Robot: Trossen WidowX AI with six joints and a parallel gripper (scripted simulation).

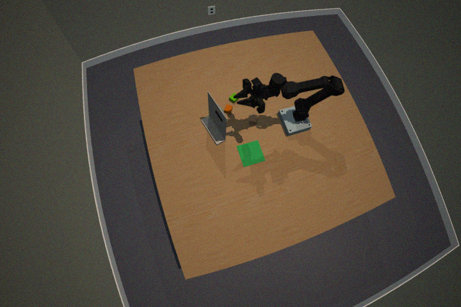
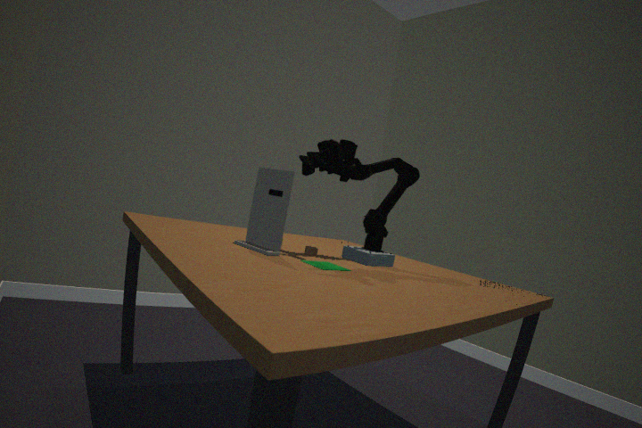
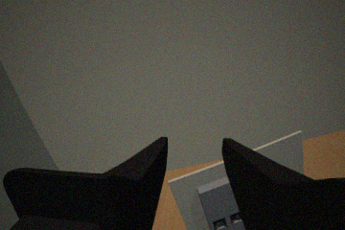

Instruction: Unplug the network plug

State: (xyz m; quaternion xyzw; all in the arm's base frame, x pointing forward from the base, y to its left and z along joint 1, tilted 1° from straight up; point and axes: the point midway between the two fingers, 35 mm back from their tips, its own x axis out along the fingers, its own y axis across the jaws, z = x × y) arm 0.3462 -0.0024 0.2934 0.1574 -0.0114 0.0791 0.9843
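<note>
My gripper tip is now 14 cm above the network plug, 6 cm short of it and 3 cm to the left of it. Round my gripper tip: grey upright panel (21 cm below, 8 cm ahead, 1 cm to the right); then brown block (32 cm below, 13 cm behind, 4 cm to the right); then orange block (32 cm below, 12 cm to the right, 1 cm behind).
</note>
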